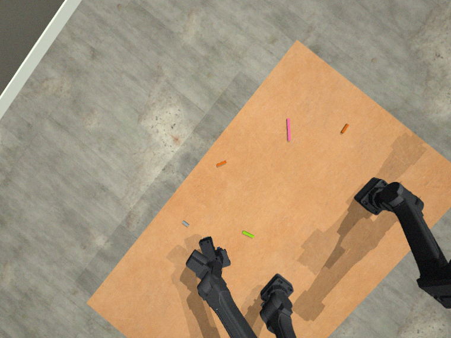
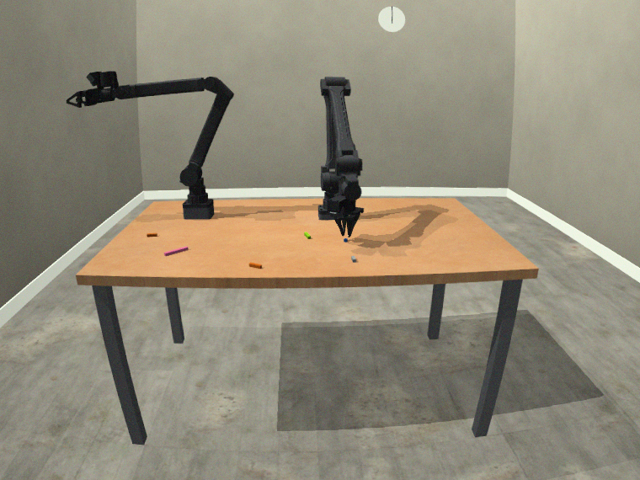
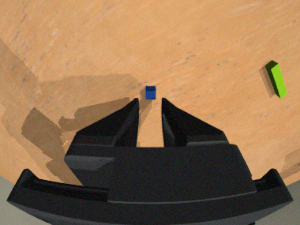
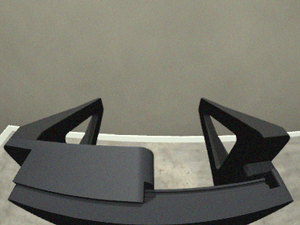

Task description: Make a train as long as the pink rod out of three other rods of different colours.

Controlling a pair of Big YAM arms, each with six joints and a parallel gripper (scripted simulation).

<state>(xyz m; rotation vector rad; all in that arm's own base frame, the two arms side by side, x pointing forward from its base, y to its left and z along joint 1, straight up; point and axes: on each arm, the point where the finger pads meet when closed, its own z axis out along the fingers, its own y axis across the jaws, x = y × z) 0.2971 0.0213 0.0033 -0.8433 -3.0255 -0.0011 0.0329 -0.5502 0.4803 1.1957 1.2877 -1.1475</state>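
The blue rod is 20 mm below my left hand. The rest, counted from my left hand: pink rod 570 mm to the right, 130 mm ahead, 20 mm below; then lime rod 140 mm to the right, 50 mm behind, 20 mm below; then grey rod 180 mm ahead, 20 mm below, 10 mm to the left.
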